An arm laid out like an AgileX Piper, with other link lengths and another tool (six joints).
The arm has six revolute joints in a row. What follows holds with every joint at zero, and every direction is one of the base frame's. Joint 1 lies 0.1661 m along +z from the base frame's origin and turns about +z. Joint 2 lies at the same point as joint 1 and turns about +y. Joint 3 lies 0.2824 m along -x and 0.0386 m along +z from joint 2 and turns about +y. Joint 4 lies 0.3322 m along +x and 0.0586 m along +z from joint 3 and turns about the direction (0.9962, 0, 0.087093). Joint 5 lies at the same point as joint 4 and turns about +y. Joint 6 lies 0.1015 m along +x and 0.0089 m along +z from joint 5 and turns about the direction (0.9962, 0, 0.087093). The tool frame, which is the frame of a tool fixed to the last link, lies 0.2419 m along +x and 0.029 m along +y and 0.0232 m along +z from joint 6; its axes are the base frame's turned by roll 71.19, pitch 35.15 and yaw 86.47 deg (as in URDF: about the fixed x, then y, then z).
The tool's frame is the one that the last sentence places.
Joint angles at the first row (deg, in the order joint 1, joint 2, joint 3, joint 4, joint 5, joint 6):
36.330, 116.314, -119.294, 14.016, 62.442, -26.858
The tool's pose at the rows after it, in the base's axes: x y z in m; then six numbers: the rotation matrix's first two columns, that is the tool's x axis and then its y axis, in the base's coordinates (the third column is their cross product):
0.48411 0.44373 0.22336 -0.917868 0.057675 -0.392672 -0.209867 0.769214 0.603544
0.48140 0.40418 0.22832 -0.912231 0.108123 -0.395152 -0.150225 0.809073 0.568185
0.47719 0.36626 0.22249 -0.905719 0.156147 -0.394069 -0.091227 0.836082 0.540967
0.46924 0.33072 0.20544 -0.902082 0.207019 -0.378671 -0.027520 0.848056 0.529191
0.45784 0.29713 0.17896 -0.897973 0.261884 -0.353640 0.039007 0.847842 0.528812
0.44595 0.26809 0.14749 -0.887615 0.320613 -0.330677 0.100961 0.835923 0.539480
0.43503 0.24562 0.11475 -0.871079 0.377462 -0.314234 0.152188 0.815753 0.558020
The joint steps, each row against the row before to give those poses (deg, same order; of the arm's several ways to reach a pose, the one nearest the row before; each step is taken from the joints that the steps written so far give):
-0.765, -4.902, 2.687, -4.553, 3.015, 4.173
-0.848, -4.962, 4.719, -4.063, 1.391, 3.501
-1.277, -5.115, 6.802, -2.821, -0.465, 2.500
-1.957, -5.260, 8.724, -1.033, -2.076, 1.697
-2.514, -5.268, 10.070, 0.262, -3.443, 1.038
-2.669, -4.933, 10.553, 0.995, -4.961, 0.623
-2.373, -4.149, 10.064, 1.379, -6.043, 0.310

